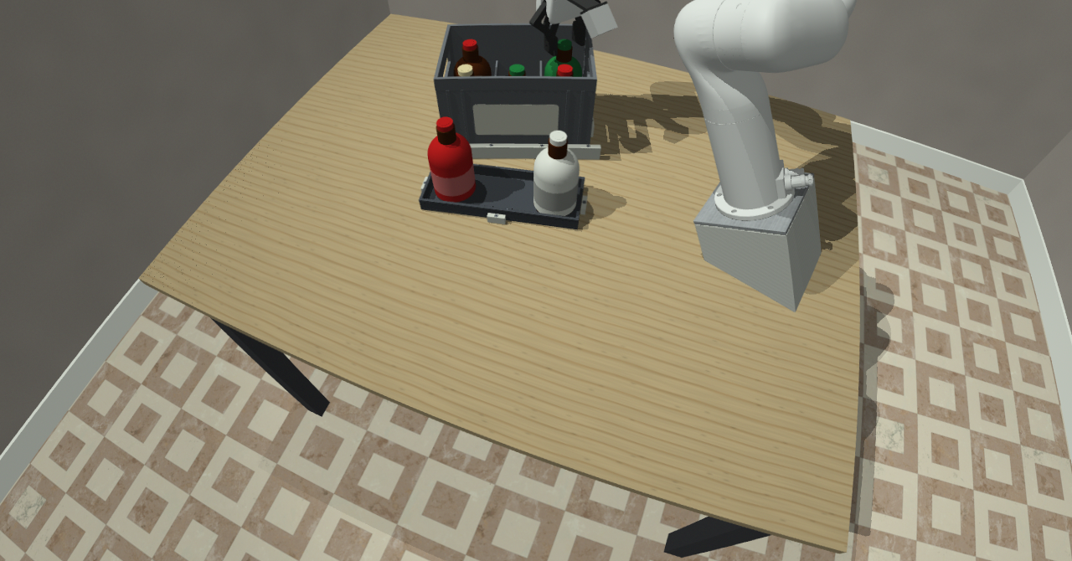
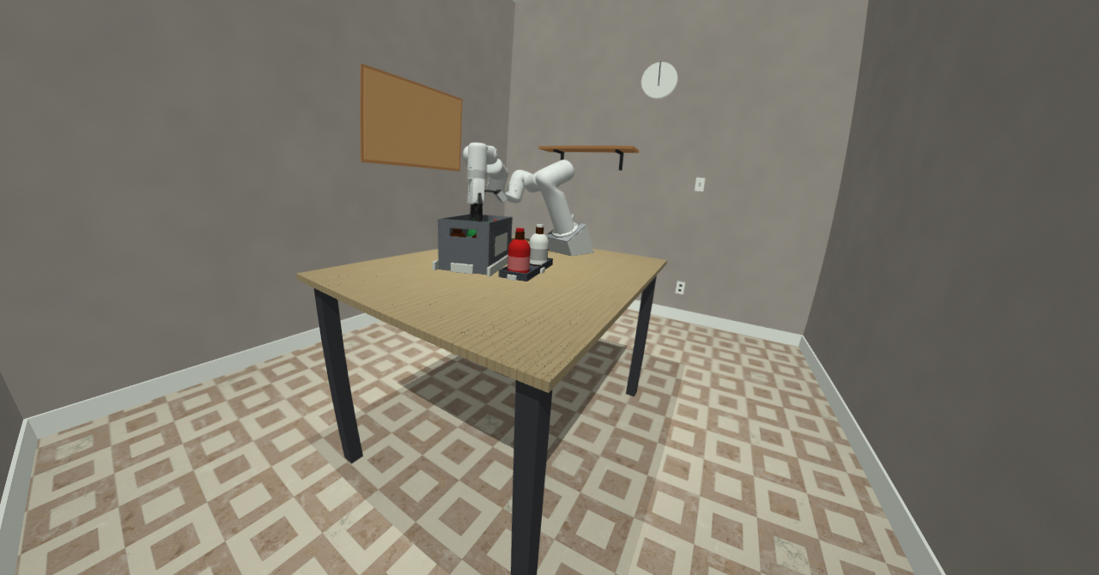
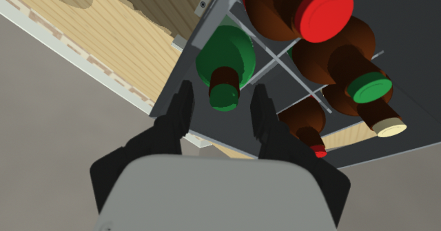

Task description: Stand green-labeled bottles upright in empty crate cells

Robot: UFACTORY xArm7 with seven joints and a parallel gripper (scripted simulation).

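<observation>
My gripper is now 80 mm above the green-labeled bottle. The rest, counted from my hand: white bottle (260 mm to the left, 80 mm below, 60 mm behind); dark tray (270 mm to the left, 150 mm below, 40 mm ahead); dark grey crate (80 mm below, 70 mm to the left, 70 mm ahead).
</observation>
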